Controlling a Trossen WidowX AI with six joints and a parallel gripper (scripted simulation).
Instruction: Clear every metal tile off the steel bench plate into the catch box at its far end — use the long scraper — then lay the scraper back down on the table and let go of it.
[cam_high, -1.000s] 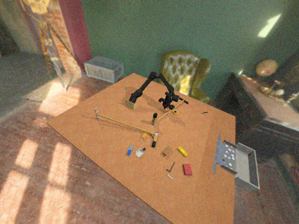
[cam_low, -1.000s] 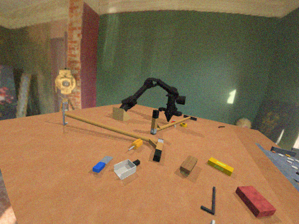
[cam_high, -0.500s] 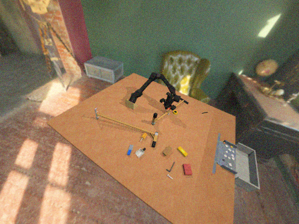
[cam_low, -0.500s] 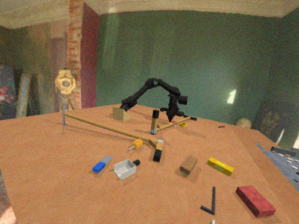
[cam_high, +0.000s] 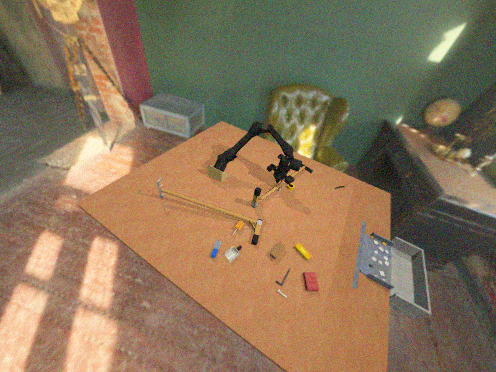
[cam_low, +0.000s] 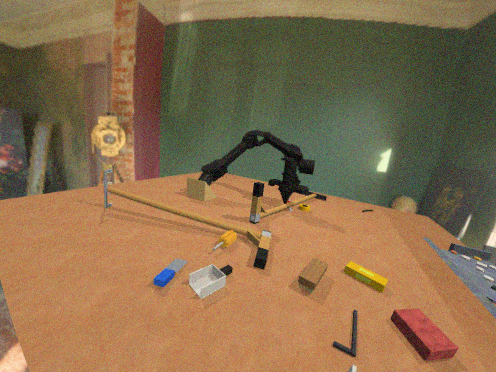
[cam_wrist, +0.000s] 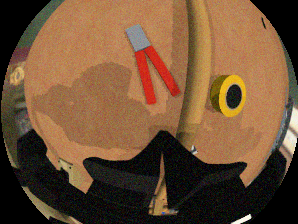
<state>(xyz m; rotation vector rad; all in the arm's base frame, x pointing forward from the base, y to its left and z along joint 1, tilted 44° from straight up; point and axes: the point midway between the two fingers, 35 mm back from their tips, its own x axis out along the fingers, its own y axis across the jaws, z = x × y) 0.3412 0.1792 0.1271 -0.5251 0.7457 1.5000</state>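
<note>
Now: the long scraper 5 cm above my gripper tip, 3 cm ahead of it and 2 cm to the left of it. From my gripper tip the other things lie so: wooden block: 42 cm to the right, 26 cm ahead; then yellow level: 36 cm ahead, 34 cm to the right; then yellow tape roll: 8 cm ahead, 4 cm to the left, 1 cm below.
</note>
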